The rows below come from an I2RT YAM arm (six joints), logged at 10 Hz.
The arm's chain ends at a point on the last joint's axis. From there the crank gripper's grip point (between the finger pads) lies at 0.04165 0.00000 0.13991 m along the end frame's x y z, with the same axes.
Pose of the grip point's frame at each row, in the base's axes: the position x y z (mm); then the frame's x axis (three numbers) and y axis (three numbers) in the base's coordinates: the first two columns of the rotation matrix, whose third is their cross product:
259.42 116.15 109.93 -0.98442 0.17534 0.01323 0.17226 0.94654 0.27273
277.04 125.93 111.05 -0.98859 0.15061 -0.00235 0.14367 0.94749 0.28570
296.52 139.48 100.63 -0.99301 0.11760 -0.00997 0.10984 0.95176 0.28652
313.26 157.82 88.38 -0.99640 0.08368 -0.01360 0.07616 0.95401 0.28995
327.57 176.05 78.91 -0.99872 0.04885 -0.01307 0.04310 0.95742 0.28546
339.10 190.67 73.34 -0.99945 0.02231 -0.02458 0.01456 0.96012 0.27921
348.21 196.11 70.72 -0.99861 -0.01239 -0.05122 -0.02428 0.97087 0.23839
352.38 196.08 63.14 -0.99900 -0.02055 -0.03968 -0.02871 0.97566 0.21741
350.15 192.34 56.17 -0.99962 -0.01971 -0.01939 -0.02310 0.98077 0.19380
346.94 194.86 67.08 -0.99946 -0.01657 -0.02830 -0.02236 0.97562 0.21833
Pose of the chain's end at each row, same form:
295.48 70.97 243.97 -0.98442 0.17534 0.01323 0.17226 0.94654 0.27273
311.88 80.19 245.23 -0.98859 0.15061 -0.00235 0.14367 0.94749 0.28570
331.84 94.93 235.08 -0.99301 0.11760 -0.00997 0.10984 0.95176 0.28652
349.55 114.06 222.83 -0.99640 0.08368 -0.01360 0.07616 0.95401 0.28995
365.46 134.21 213.53 -0.99872 0.04885 -0.01307 0.04310 0.95742 0.28546
376.55 150.75 208.67 -0.99945 0.02231 -0.02458 0.01456 0.96012 0.27921
383.26 163.15 208.54 -0.99861 -0.01239 -0.05122 -0.02428 0.97087 0.23839
389.20 166.39 201.24 -0.99900 -0.02055 -0.03968 -0.02871 0.97566 0.21741
389.66 165.99 194.21 -0.99962 -0.01971 -0.01939 -0.02310 0.98077 0.19380
385.21 164.93 204.74 -0.99946 -0.01657 -0.02830 -0.02236 0.97562 0.21833

